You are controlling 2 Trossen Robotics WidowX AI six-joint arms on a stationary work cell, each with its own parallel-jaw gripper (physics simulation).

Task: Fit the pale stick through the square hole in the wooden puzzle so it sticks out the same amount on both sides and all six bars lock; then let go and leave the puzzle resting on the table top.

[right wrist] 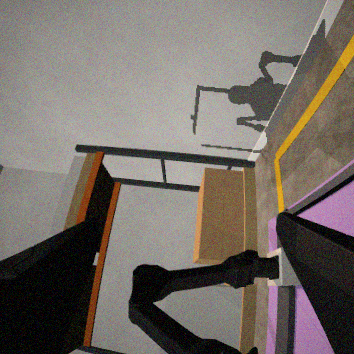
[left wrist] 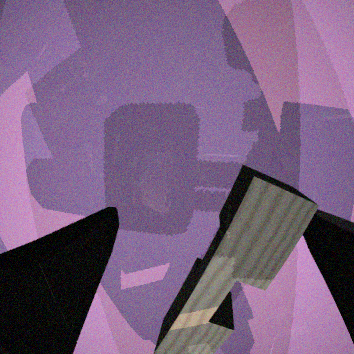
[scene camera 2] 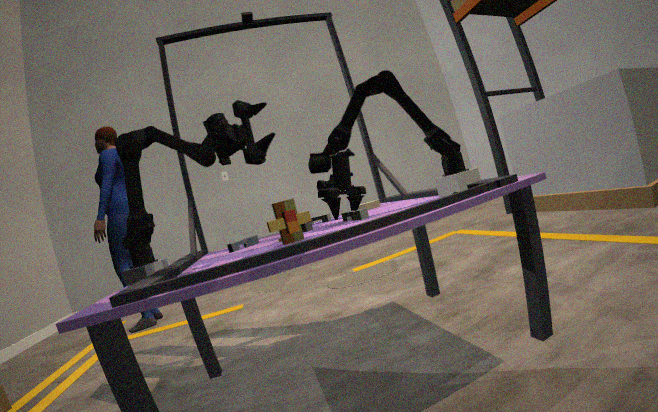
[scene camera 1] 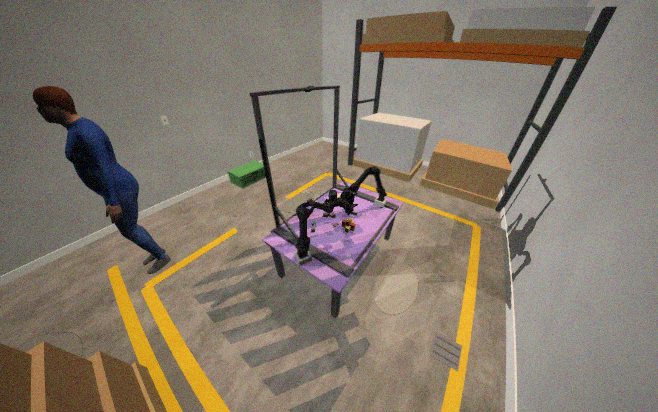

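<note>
The wooden puzzle, a cross of yellow, orange and red bars, stands on the purple table; its square hole cannot be made out. A pale, grey-shaded notched bar lies on the table, close below the left gripper. I cannot tell whether it is the pale stick. My left gripper points down, open, its fingertips either side of the bar; the bar's upper end overlaps the right-hand finger in the left wrist view. My right gripper is open and empty, high above the table, pointing sideways.
A small beige piece lies behind the notched bar. A dark grey piece lies between the puzzle and the left gripper; another grey notched piece lies left of the puzzle. An overhead frame rises at the table's far side.
</note>
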